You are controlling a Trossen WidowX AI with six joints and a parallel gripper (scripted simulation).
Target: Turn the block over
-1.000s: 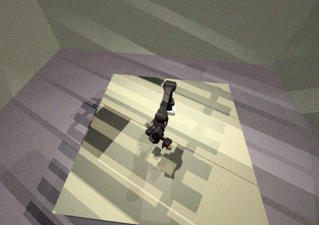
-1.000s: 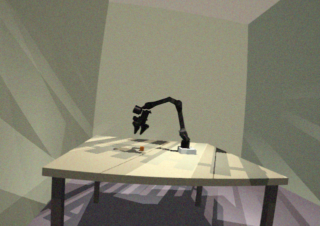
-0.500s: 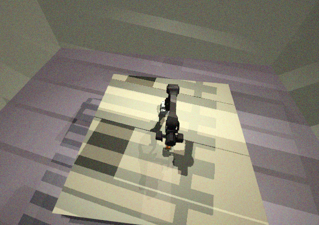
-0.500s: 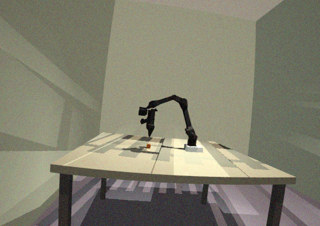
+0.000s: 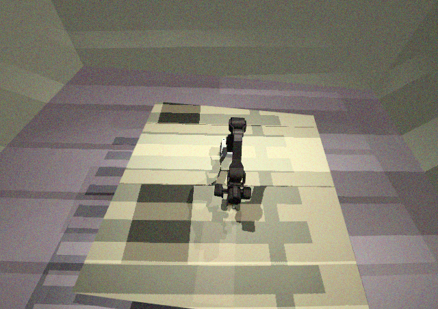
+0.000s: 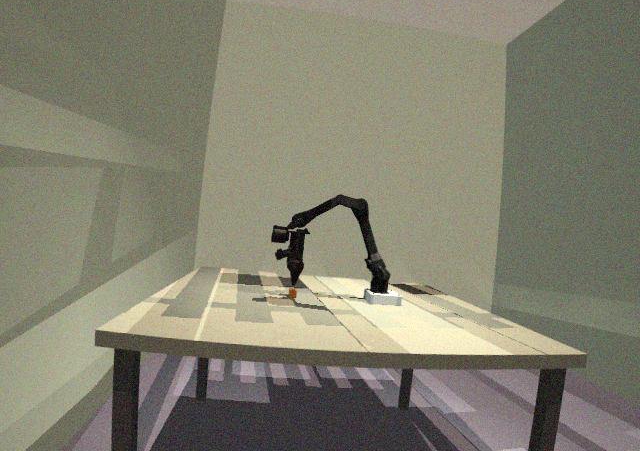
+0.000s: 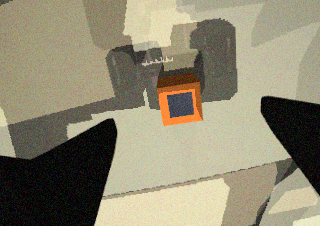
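Right now the orange block is 3 cm below my gripper tip.
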